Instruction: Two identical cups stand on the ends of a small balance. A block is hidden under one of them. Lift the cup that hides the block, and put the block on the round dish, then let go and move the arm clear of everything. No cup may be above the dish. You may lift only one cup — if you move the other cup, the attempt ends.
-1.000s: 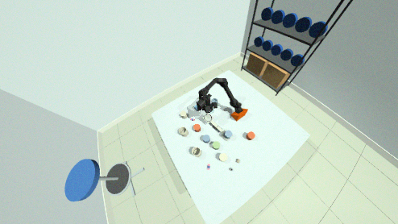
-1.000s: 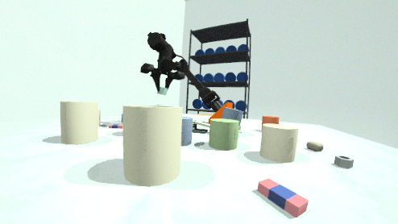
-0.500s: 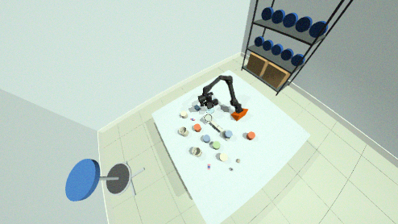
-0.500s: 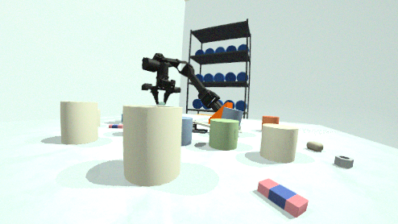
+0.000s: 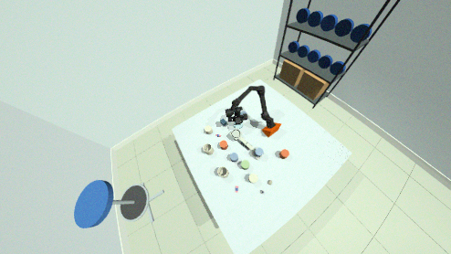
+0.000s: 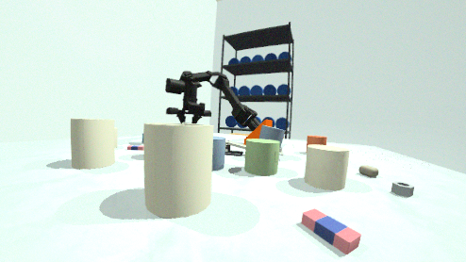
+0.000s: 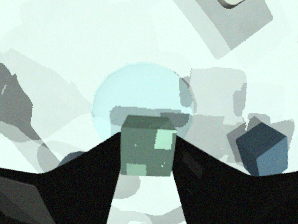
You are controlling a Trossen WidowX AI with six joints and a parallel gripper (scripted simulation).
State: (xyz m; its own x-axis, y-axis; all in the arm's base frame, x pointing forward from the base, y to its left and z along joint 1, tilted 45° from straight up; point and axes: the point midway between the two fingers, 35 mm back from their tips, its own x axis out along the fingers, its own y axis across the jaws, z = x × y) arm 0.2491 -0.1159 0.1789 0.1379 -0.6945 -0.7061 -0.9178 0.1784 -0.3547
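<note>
My gripper tip is now 40 mm above the pale blue round dish. Round my gripper tip: balance beam 240 mm to the left, 40 mm ahead, 10 mm below.
</note>
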